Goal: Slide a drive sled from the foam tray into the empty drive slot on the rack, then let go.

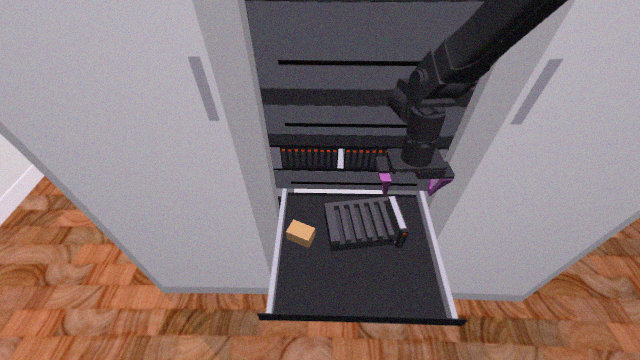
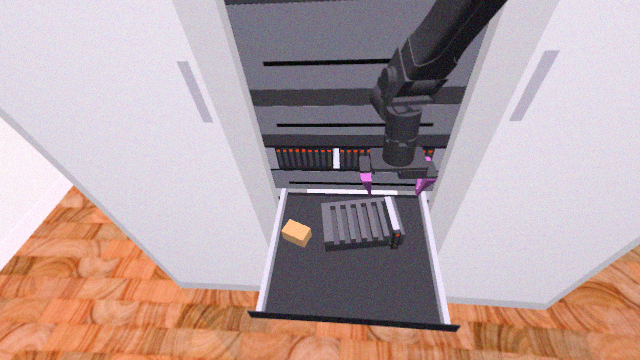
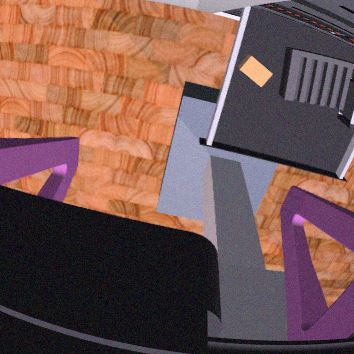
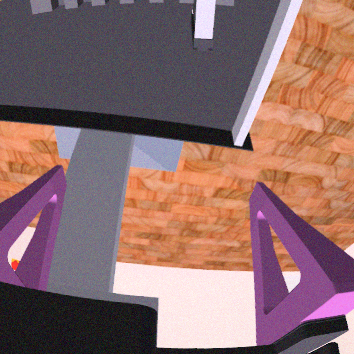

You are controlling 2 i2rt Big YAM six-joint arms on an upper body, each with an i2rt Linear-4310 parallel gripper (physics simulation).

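Places are measured from the left arm's base along level axes (x back, y right, z up), in centimetres.
Pixels of known places: left gripper, fingertip midpoint: (image 3: 185,174); right gripper, fingertip midpoint: (image 1: 406,194) (image 2: 392,194) (image 4: 158,182).
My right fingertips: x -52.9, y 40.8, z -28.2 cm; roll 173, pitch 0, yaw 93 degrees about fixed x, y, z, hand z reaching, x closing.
Ahead of a thing's pixels: the offset from my right fingertips to its top centre. "pt": to the spot under its first point.
A drive sled {dx -5.9, dy +2.0, dz -15.2 cm} (image 1: 398,214) (image 2: 393,214) (image 4: 204,20) with a white top edge stands in the end slot of the dark grey foam tray {dx -8.3, dy -5.9, dz -20.9 cm} (image 1: 332,225) (image 2: 327,225) (image 3: 294,75), at its right side. On the rack, a row of dark drives {pt dx -19.8, dy -23.1, dz -9.1 cm} (image 1: 305,158) (image 2: 302,158) with red tabs has one white, slot-wide strip in it; I cannot tell whether that is the empty slot. My right gripper (image 1: 408,193) (image 2: 393,193) (image 4: 158,182) is open and empty, and appears above the drawer's back edge, behind the sled. It hides part of the drive row. My left gripper (image 3: 185,174) is open and empty, away from the tray.
The tray sits in a pulled-out drawer {pt dx +18.1, dy -8.3, dz -23.9 cm} (image 1: 362,318) (image 2: 350,320) (image 3: 270,158) (image 4: 115,122) with raised pale sides. An orange block {dx -4.6, dy -24.2, dz -22.4 cm} (image 1: 301,232) (image 2: 296,232) (image 3: 256,71) lies left of the tray. Tall pale doors {pt dx -17.9, dy -70.9, dz -5.4 cm} (image 1: 125,150) (image 2: 120,150) stand open on both sides of the rack.
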